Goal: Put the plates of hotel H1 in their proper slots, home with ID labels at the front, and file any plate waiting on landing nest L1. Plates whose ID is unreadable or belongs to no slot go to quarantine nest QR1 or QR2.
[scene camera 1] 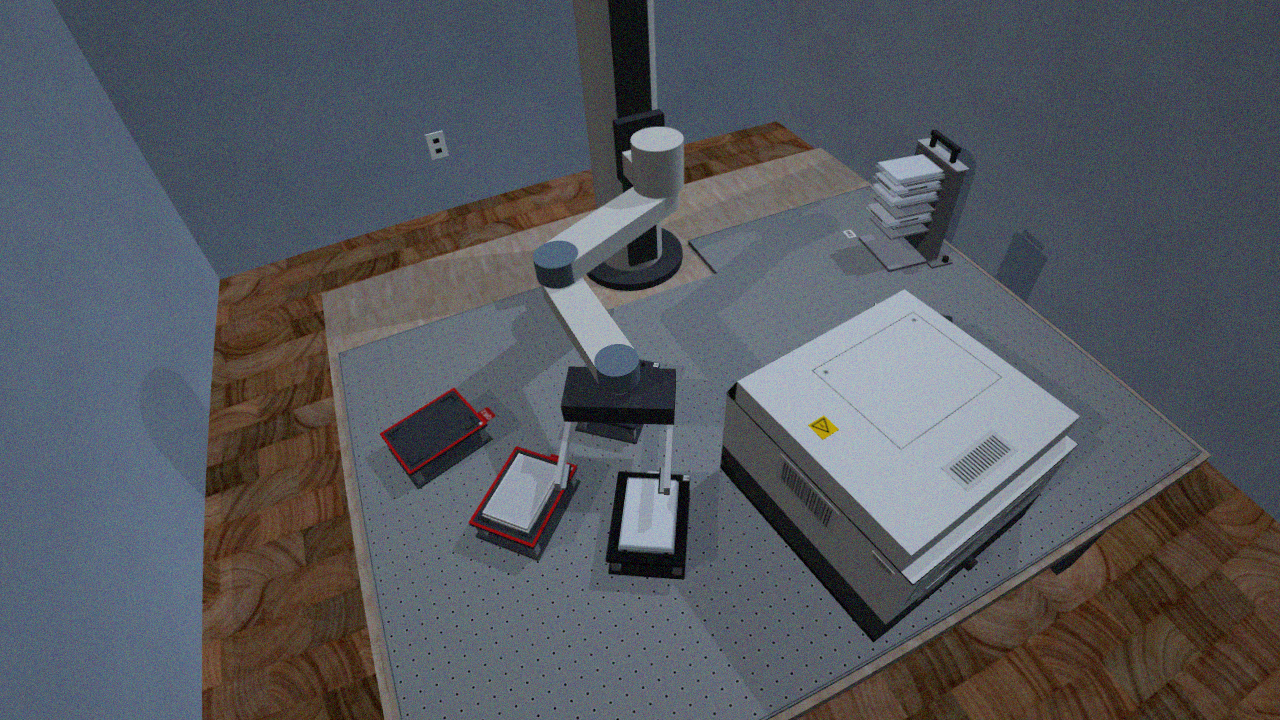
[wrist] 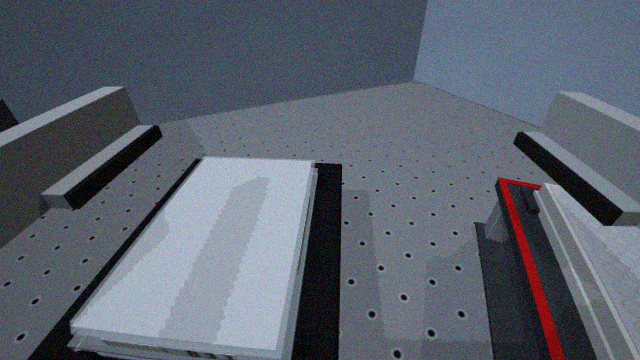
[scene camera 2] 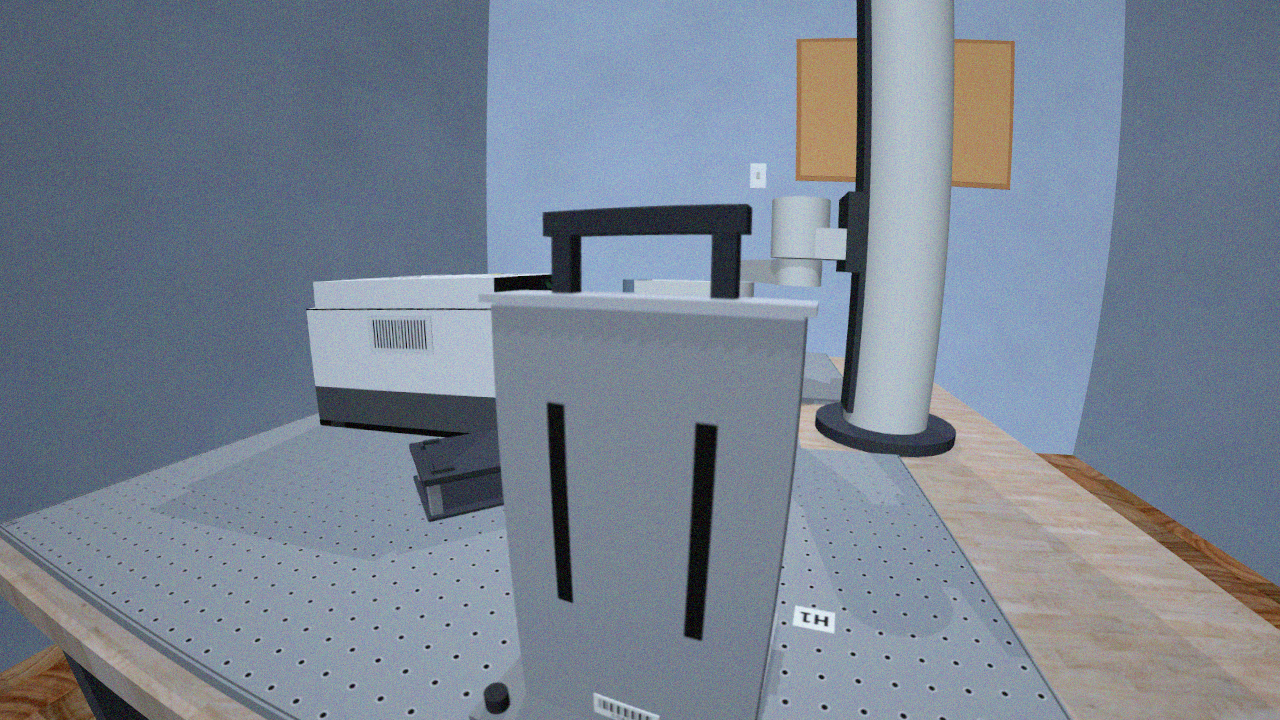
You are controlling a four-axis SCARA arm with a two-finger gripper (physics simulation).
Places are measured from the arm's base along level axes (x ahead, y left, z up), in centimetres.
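Where they show: gripper, between the fingertips: [scene camera 1: 611, 489] [wrist: 333, 112]; arm's base, origin of its link: [scene camera 1: 632, 258] [scene camera 2: 882, 430].
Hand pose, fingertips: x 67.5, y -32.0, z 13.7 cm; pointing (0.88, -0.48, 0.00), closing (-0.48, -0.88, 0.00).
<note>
Things, the pixels of their centre, and the offset from my fingertips.
- L1, middle of its body: [wrist: 239, 259] [scene camera 1: 650, 522] dy +4.8, dx +2.7, dz -9.4 cm
- white lidded plate, middle of its body: [wrist: 230, 228] [scene camera 1: 649, 513] dy +4.8, dx +2.7, dz -6.7 cm
- white plate, middle of its body: [scene camera 1: 523, 491] dy -12.4, dx -10.0, dz -6.7 cm
- second red-rimmed nest, middle of its body: [scene camera 1: 436, 435] dy -23.8, dx -30.7, dz -9.6 cm
- Hotel H1, middle of its body: [scene camera 2: 664, 486] [scene camera 1: 916, 198] dy +92.8, dx -39.0, dz +2.2 cm
- large white instrument, middle of its body: [scene camera 1: 887, 449] [scene camera 2: 456, 341] dy +41.8, dx +12.9, dz +0.2 cm
My gripper [scene camera 1: 613, 488] [wrist: 333, 112] is open and empty. Its fingers stand wide, above landing nest L1 and the right side of the red-rimmed nest. L1 [scene camera 1: 646, 566] [wrist: 325, 225] is black and bears a white lidded plate [scene camera 1: 648, 514] [wrist: 210, 240], left of the middle between the fingers in the wrist view; its label is cut off at the bottom. The red-rimmed nest [wrist: 525, 255] bears another white plate [scene camera 1: 521, 490] [wrist: 610, 245]. A second red-rimmed nest [scene camera 1: 434, 432] is empty. Hotel H1 [scene camera 1: 950, 201] [scene camera 2: 648, 492] holds several stacked white plates [scene camera 1: 908, 170]; its back hides them in scene camera 2.
A large white instrument [scene camera 1: 778, 474] [scene camera 2: 402, 358] stands right of L1. A dark nest [scene camera 1: 610, 429] lies behind and partly under the gripper. Another dark nest [scene camera 2: 456, 474] stands between the hotel and the instrument. The arm's column [scene camera 1: 597, 107] [scene camera 2: 904, 223] rises at the table's back.
</note>
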